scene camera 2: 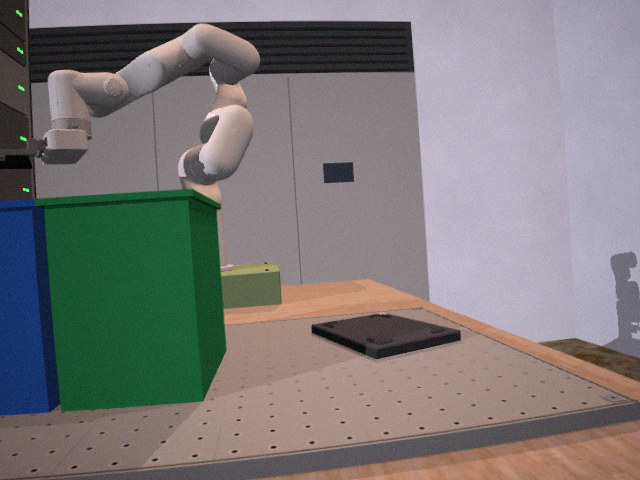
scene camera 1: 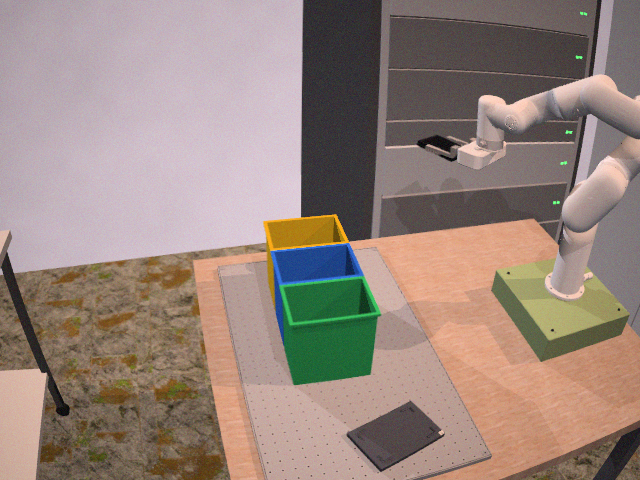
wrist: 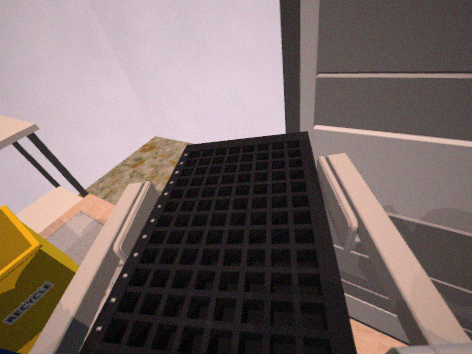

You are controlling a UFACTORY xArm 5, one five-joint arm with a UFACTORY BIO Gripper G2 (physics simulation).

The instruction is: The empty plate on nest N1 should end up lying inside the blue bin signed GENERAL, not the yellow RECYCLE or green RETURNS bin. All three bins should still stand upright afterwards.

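Places are measured from the arm's base along level axes (x ahead, y left, z up), in millimetres.
Pixels of known places: hand, tool point: [scene camera 1: 443, 145] [wrist: 232, 210]; arm's base, link origin: [scene camera 1: 564, 287].
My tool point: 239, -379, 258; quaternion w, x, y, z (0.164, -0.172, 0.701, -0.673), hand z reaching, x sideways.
Ahead of a thing's pixels: the offset from my tool point to its top centre, as dx, dy, dz. Level surfaces: height alone.
My gripper [scene camera 1: 439, 142] [wrist: 237, 200] is shut on the black multi-well plate {-1, +2, +5} [scene camera 1: 431, 140] [scene camera 2: 16, 161] [wrist: 230, 225], one finger along each long side. The plate is about level, wells up, high above the table, right of the bins in scene view 1. The blue bin {+424, +244, -139} [scene camera 1: 315, 263] [scene camera 2: 20, 310] stands upright between the yellow bin {+413, +115, -139} [scene camera 1: 299, 232] [wrist: 47, 275] behind and the green bin {+434, +374, -139} [scene camera 1: 330, 346] [scene camera 2: 124, 299] in front; both are upright. RECYCLE is readable on the yellow bin in the wrist view; the GENERAL sign does not show. The dark nest {+366, +634, -304} [scene camera 1: 395, 434] [scene camera 2: 387, 333] holds no plate.
The bins and nest stand on a perforated board {dz -318} [scene camera 1: 268, 413] [scene camera 2: 310, 413] on the wooden table {dz -331} [scene camera 1: 465, 258]. The arm's green base block [scene camera 1: 584, 330] [scene camera 2: 250, 289] is at the right in scene view 1. A tall grey rack [scene camera 1: 383, 155] rises behind the table, beyond the held plate.
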